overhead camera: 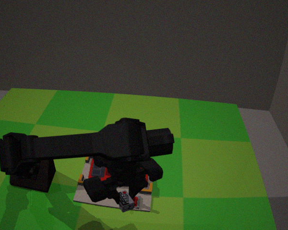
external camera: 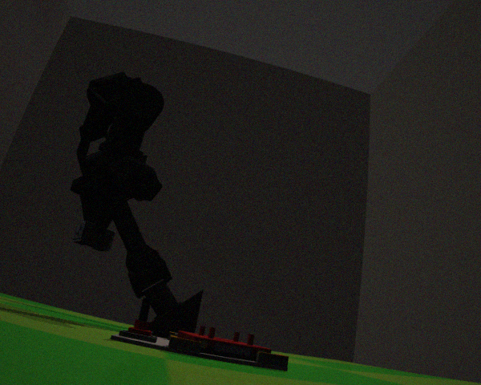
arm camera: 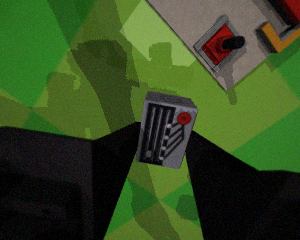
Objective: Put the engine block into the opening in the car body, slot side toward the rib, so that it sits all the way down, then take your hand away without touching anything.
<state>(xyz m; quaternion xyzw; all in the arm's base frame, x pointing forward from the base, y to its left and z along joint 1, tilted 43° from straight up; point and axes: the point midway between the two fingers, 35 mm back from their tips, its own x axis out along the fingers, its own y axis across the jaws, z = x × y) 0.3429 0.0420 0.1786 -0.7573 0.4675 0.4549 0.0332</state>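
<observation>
Right now my gripper tip is 70 mm past the grey base plate, 190 mm to the right of it and 130 mm above it. From my gripper tip the other things lie so: grey engine block: 10 mm below.
</observation>
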